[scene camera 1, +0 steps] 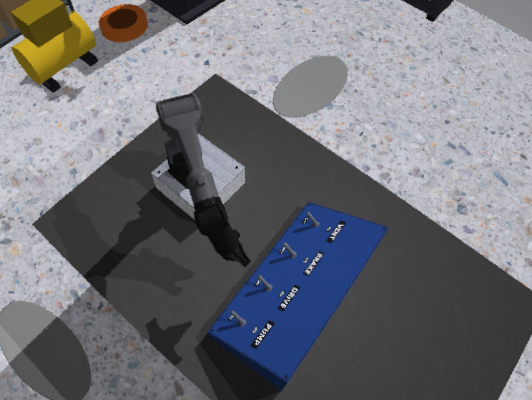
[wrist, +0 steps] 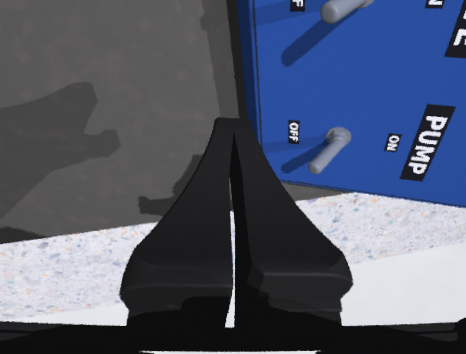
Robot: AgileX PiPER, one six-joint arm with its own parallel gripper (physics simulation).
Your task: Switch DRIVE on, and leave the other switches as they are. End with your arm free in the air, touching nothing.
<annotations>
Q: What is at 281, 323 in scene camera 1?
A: A blue switch panel.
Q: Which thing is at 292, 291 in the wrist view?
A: My gripper.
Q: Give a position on a blue switch panel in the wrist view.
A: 381, 83
</annotations>
